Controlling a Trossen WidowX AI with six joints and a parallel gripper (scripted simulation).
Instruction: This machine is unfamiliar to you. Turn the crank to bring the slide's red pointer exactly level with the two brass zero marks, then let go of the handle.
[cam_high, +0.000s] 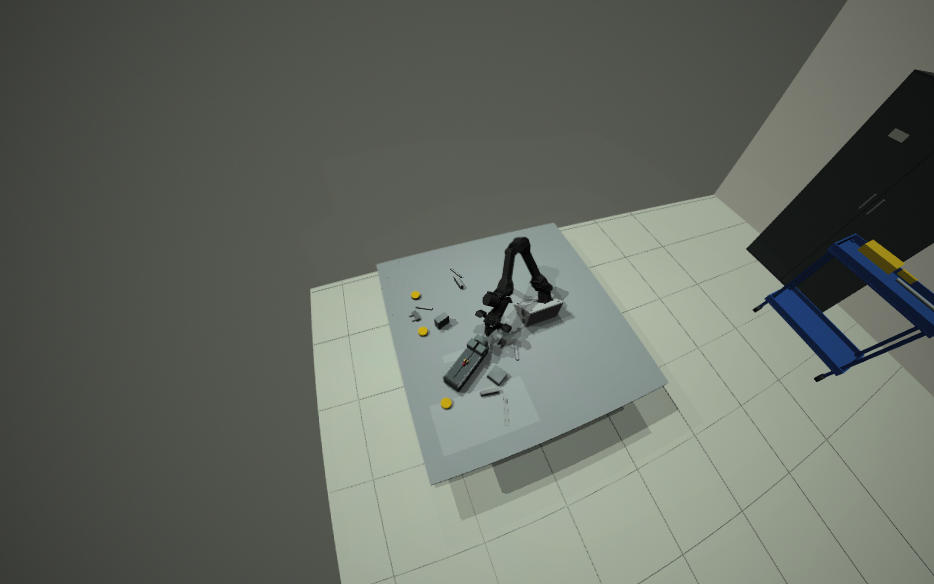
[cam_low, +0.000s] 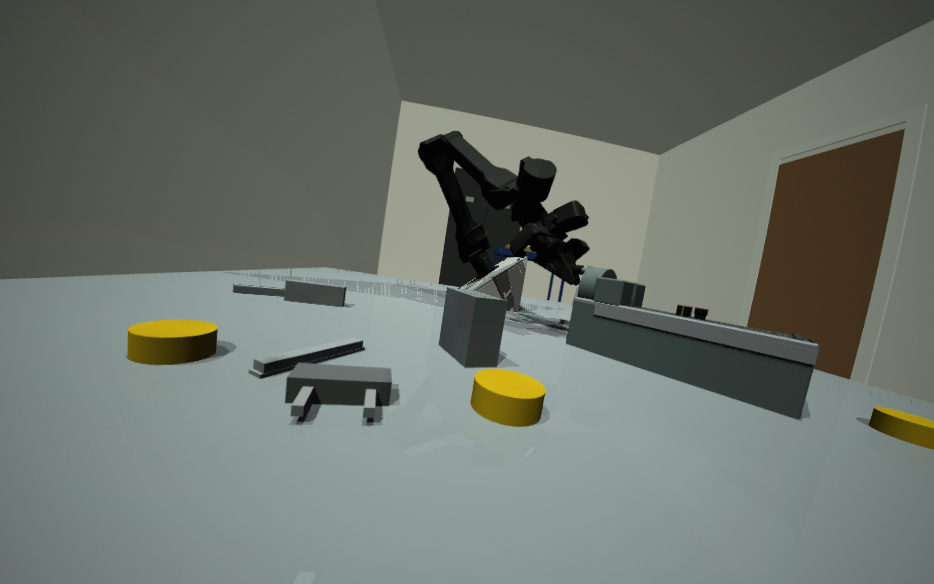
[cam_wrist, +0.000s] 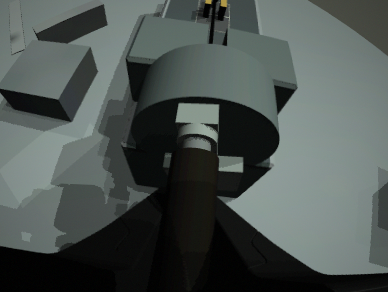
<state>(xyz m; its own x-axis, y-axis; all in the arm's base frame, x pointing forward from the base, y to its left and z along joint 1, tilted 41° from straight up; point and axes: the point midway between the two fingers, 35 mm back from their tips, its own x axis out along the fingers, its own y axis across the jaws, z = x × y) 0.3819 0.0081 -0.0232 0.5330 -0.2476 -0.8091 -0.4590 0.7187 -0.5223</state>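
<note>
Now: the dark crank handle 10 mm behind my gripper tip, 10 mm to the right of it and 20 mm above it. From my gripper tip the other things lie so: bracket 260 mm ahead, 330 mm to the right, 90 mm below; red pointer 170 mm ahead, 80 mm to the left, 10 mm below.
</note>
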